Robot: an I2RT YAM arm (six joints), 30 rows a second.
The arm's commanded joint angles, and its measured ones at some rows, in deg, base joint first. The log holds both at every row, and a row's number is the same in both.
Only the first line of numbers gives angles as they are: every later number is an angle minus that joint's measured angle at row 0.
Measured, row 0: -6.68 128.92 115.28 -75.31 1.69 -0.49
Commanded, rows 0 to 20: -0.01 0.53 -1.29 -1.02 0.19 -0.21; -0.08 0.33 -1.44 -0.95 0.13 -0.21; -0.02 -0.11 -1.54 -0.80 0.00 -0.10; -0.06 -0.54 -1.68 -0.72 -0.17 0.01; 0.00 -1.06 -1.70 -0.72 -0.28 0.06; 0.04 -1.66 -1.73 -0.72 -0.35 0.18; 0.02 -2.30 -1.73 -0.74 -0.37 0.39; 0.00 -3.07 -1.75 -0.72 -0.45 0.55; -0.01 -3.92 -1.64 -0.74 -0.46 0.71; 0.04 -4.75 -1.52 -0.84 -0.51 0.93; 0.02 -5.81 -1.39 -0.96 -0.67 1.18; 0.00 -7.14 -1.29 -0.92 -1.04 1.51; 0.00 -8.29 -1.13 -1.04 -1.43 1.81; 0.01 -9.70 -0.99 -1.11 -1.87 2.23; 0.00 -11.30 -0.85 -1.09 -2.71 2.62; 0.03 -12.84 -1.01 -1.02 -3.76 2.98; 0.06 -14.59 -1.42 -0.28 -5.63 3.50; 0.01 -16.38 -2.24 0.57 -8.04 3.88; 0.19 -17.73 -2.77 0.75 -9.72 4.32; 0.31 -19.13 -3.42 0.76 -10.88 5.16; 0.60 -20.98 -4.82 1.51 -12.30 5.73
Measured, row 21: 0.09 -17.11 -1.85 1.03 -6.40 3.12
